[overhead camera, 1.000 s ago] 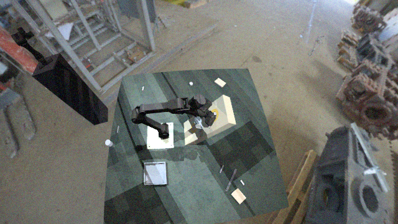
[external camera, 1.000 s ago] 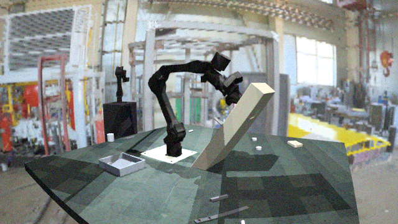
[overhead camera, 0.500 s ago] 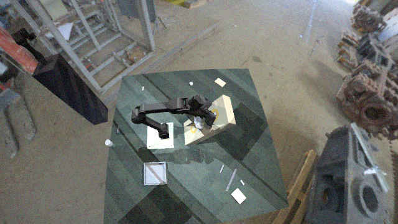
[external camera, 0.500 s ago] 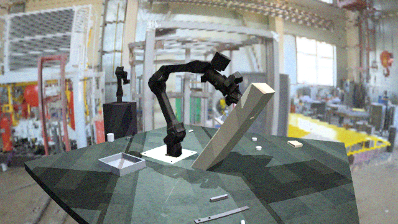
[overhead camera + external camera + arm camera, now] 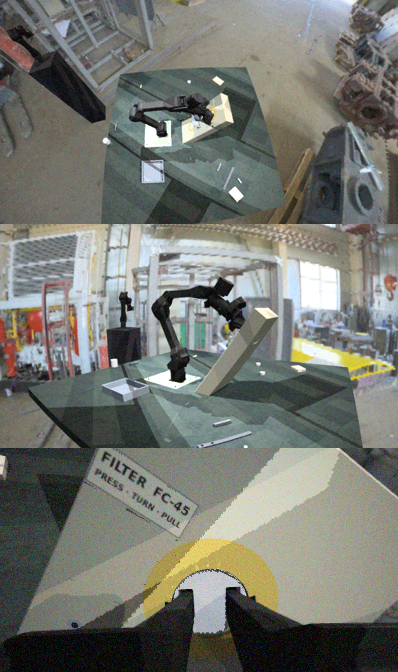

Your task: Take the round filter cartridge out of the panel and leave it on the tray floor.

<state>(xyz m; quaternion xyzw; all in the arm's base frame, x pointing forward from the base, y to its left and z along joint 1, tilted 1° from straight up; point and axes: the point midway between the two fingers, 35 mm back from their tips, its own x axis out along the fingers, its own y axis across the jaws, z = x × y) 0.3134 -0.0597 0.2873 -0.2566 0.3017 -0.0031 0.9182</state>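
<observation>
The filter cartridge is 1 cm below my gripper tip and 1 cm ahead of it. Round my gripper tip: tan service panel: 8 cm below, 4 cm behind, 1 cm to the left; grey tray: 47 cm behind, 26 cm below, 20 cm to the right.
</observation>
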